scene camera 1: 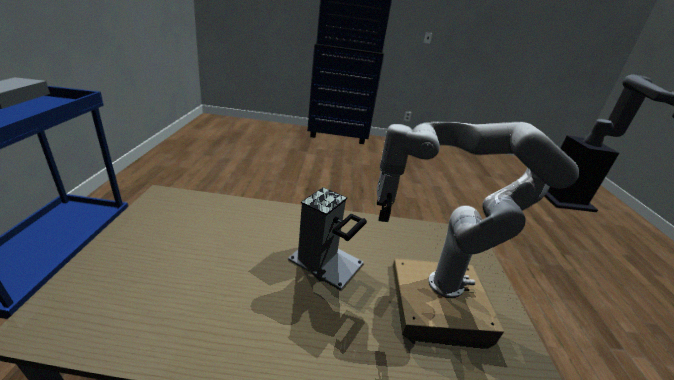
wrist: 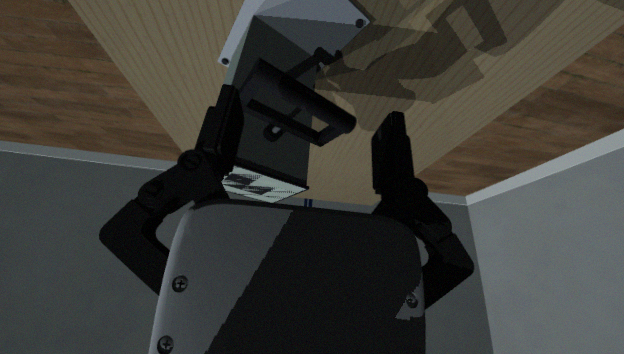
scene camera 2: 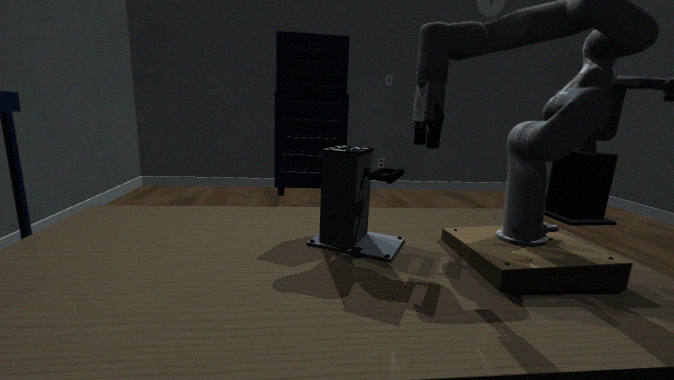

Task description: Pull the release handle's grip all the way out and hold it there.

In view: my gripper [scene camera 2: 425,146] and a base plate [scene camera 2: 378,246].
My gripper also shows in scene camera 1 [scene camera 1: 382,212] and in the wrist view [wrist: 312,113]. The base plate shows as well in scene camera 1 [scene camera 1: 342,266].
